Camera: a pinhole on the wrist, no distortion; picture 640 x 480 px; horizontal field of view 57.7 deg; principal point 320.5 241.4 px. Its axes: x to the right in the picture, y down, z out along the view. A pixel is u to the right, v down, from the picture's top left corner.
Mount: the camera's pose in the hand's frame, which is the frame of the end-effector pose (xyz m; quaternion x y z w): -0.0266 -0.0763 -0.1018 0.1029 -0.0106 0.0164 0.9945
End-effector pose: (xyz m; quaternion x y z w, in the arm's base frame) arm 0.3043 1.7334 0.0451 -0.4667 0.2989 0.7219 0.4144
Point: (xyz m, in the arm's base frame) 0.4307 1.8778 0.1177
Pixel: 264 82
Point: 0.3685 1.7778 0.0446
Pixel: 480 351
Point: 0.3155 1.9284 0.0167
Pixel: 600 286
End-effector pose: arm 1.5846 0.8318 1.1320 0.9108 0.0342 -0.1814 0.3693
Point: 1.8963 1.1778 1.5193
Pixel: behind the camera
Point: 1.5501 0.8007 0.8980
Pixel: 489 232
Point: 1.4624 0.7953 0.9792
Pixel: 267 315
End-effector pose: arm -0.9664 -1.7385 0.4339 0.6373 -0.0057 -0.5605 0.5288
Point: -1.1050 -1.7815 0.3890
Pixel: 420 316
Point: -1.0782 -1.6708 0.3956
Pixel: 208 171
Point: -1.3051 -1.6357 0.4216
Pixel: 36 33
